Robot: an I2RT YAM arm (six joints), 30 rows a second.
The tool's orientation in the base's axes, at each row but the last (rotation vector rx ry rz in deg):
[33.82, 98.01, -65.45]
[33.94, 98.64, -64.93]
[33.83, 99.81, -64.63]
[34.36, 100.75, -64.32]
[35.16, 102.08, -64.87]
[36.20, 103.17, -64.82]
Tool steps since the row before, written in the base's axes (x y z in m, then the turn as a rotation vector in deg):
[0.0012, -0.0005, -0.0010, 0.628, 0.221, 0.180]
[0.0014, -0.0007, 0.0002, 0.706, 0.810, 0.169]
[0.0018, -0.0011, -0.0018, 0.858, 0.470, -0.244]
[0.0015, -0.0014, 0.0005, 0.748, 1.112, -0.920]
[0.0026, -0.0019, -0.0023, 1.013, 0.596, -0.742]
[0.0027, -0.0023, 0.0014, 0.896, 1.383, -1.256]
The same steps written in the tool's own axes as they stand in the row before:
[0.0004, 0.0011, 0.0011, -0.451, 0.517, 0.066]
[-0.0007, 0.0007, 0.0012, -0.534, 0.849, -0.420]
[0.0009, 0.0017, 0.0020, -0.200, 0.988, 0.002]
[-0.0010, 0.0003, 0.0018, 0.403, 1.488, -0.515]
[0.0009, 0.0022, 0.0032, 0.152, 1.381, 0.027]
[-0.0024, 0.0004, 0.0029, 0.632, 1.871, -0.627]

